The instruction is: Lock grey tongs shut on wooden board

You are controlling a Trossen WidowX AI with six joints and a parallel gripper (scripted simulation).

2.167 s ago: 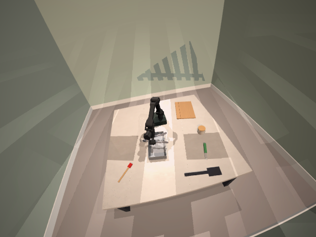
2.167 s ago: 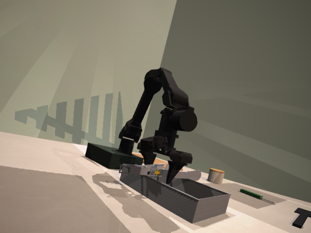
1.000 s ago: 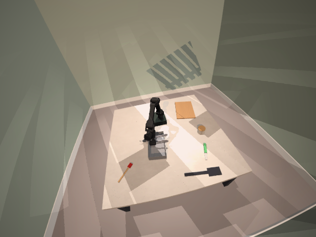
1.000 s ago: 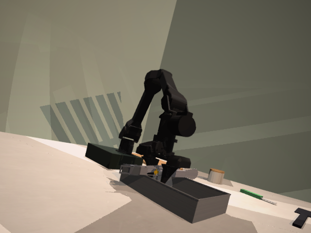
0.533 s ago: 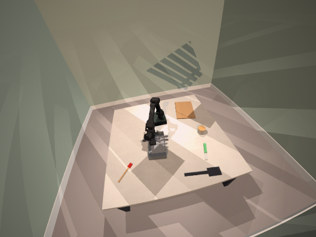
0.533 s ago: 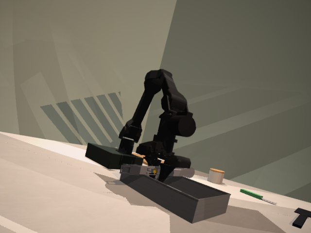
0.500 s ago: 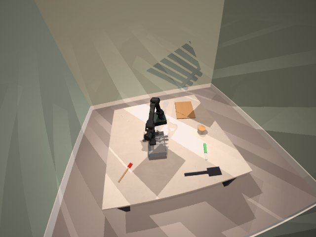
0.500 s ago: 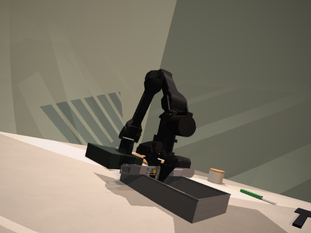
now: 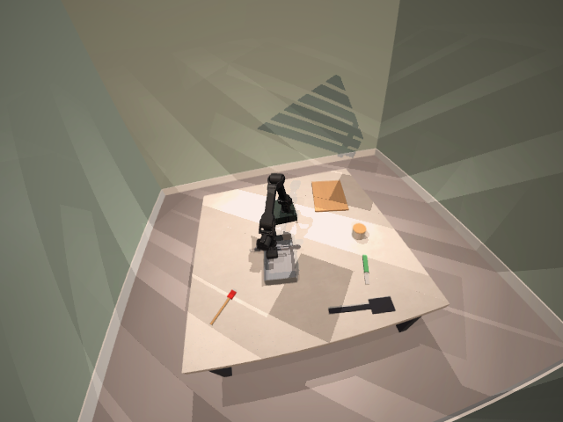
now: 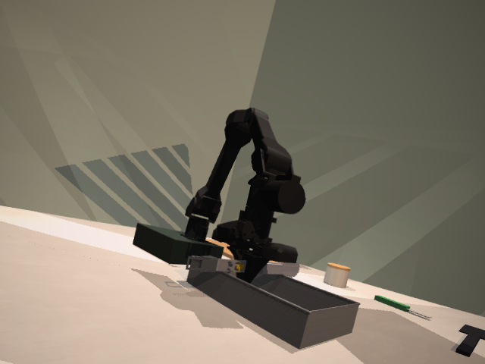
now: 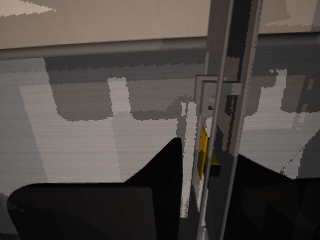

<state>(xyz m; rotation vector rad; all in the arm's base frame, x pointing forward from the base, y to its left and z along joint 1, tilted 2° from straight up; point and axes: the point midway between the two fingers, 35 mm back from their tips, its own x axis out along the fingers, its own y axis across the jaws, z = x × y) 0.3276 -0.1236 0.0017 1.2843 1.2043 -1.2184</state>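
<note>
My gripper tip is 40 mm short of the grey roasting tin and 30 mm to the right of it. The rest, counted from my gripper tip: black spatula 410 mm to the left, 400 mm ahead, 30 mm below; then green-handled tool 490 mm to the left, 210 mm ahead, 20 mm below; then cork-lidded jar 540 mm to the left, 40 mm behind.
</note>
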